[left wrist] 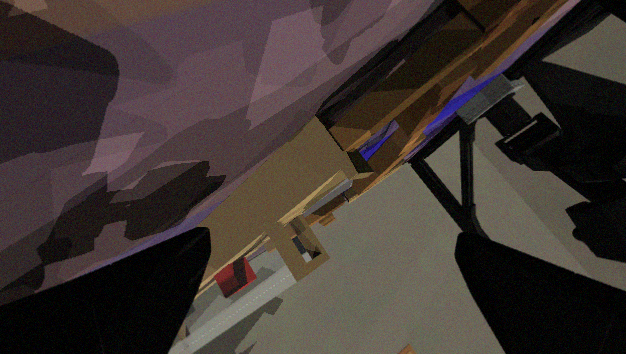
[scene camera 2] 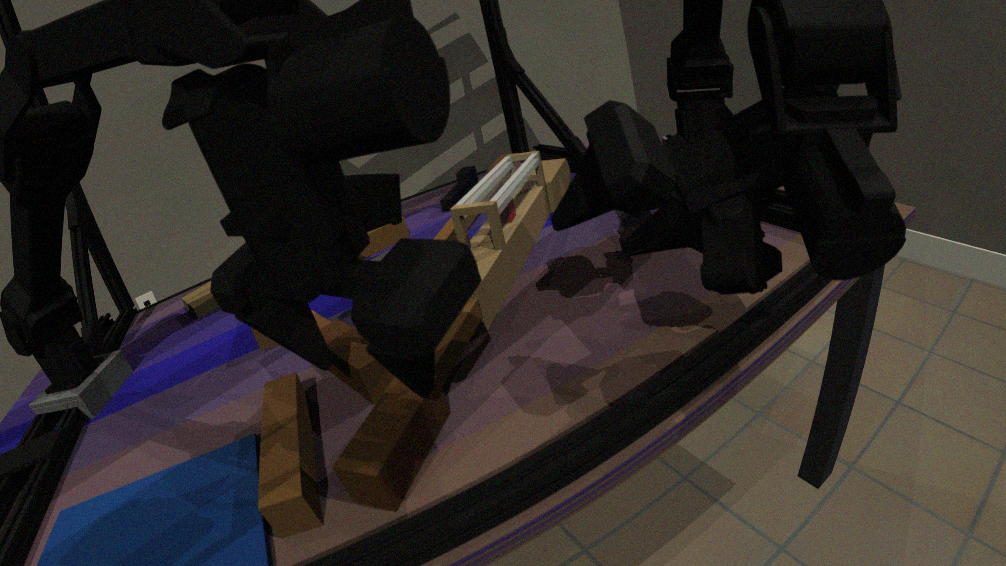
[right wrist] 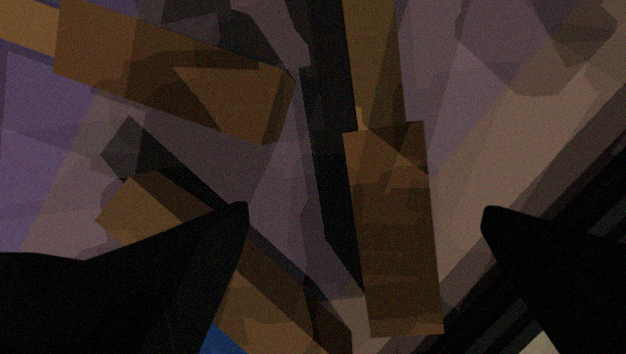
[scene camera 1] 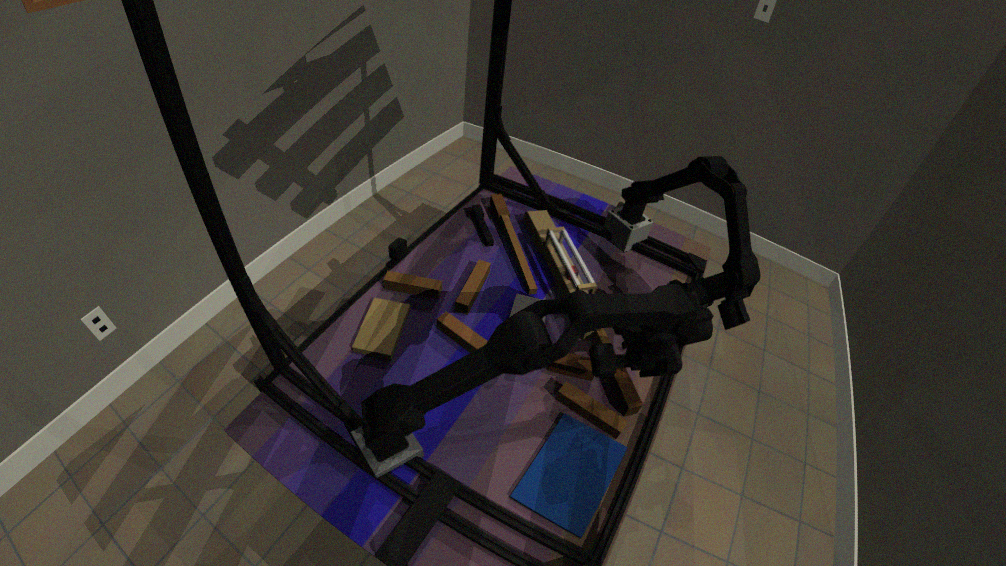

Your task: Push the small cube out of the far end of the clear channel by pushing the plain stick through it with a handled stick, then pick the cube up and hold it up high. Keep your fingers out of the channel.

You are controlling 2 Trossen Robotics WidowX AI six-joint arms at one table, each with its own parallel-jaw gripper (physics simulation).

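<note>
The clear channel with pale rails [scene camera 1: 568, 257] [scene camera 2: 485, 184] [left wrist: 240, 306] stands on a long tan base [left wrist: 295, 167]. The red cube [scene camera 2: 508, 211] [left wrist: 234, 276] is inside it. My left gripper [scene camera 2: 596, 235] [left wrist: 333, 241] is open and empty, beside the channel; in scene camera 1 the arms hide its fingers. A handled stick, with its thick brown handle [scene camera 2: 390, 450] [right wrist: 395, 235] and narrower shaft [right wrist: 374, 60], lies in line with the channel. My right gripper [scene camera 2: 376, 373] [right wrist: 362, 214] is open above the handle, a finger to each side in its wrist view. I cannot tell where the plain stick is.
A blue mat [scene camera 1: 569, 478] [scene camera 2: 161, 513] lies at the near end. Brown blocks [scene camera 1: 472, 285] [scene camera 2: 288, 457] [right wrist: 175, 75] and a tan block [scene camera 1: 381, 327] lie around. A long brown stick [scene camera 1: 517, 246] lies beside the channel. Black frame rails edge the table.
</note>
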